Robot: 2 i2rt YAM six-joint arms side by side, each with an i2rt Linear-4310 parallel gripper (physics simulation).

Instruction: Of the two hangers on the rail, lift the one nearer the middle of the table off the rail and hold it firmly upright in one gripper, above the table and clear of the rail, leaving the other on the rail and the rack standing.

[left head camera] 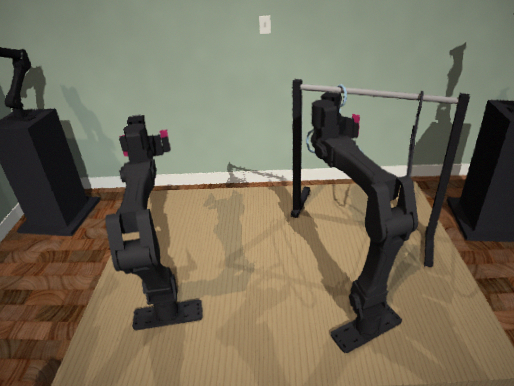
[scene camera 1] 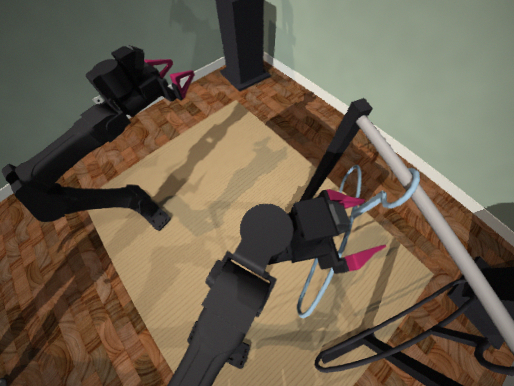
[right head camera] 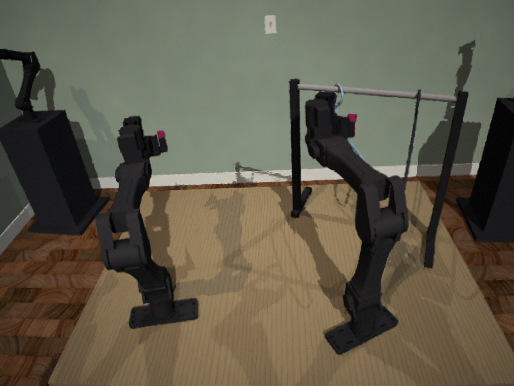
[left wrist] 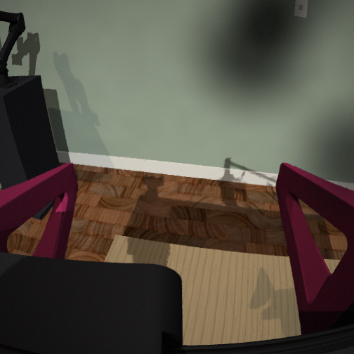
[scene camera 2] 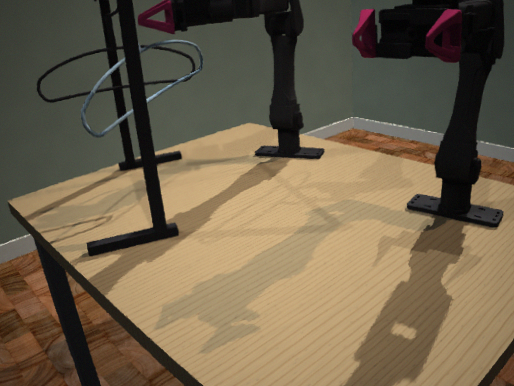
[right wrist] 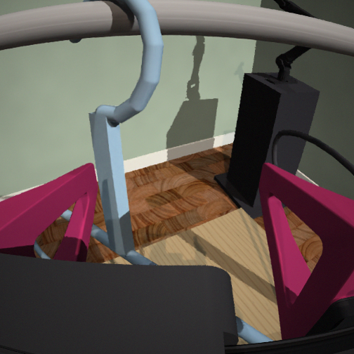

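Note:
The light blue hanger [left head camera: 343,96] [right head camera: 341,98] [scene camera 1: 413,187] [scene camera 2: 93,92] [right wrist: 114,195] hangs by its hook on the grey rail [left head camera: 380,93] [right head camera: 375,92] [scene camera 1: 440,220] [right wrist: 225,18], turned at an angle. The black hanger [left head camera: 412,135] [right head camera: 412,132] [right wrist: 300,134] hangs farther right on the rail. My right gripper [scene camera 1: 374,223] [right wrist: 177,174] is open below the rail; the blue neck shows close to its left finger in the right wrist view, and it holds nothing. My left gripper [scene camera 1: 182,68] [scene camera 2: 406,34] [left wrist: 176,174] is open and empty, far from the rack.
The rack stands upright on black posts [left head camera: 296,150] [right head camera: 295,150] [scene camera 2: 145,150] with feet on the wooden table [left head camera: 225,350] [scene camera 2: 280,300]. Dark pedestals [left head camera: 40,170] [right head camera: 55,170] [left wrist: 27,125] [right wrist: 270,135] stand on the floor beyond the table.

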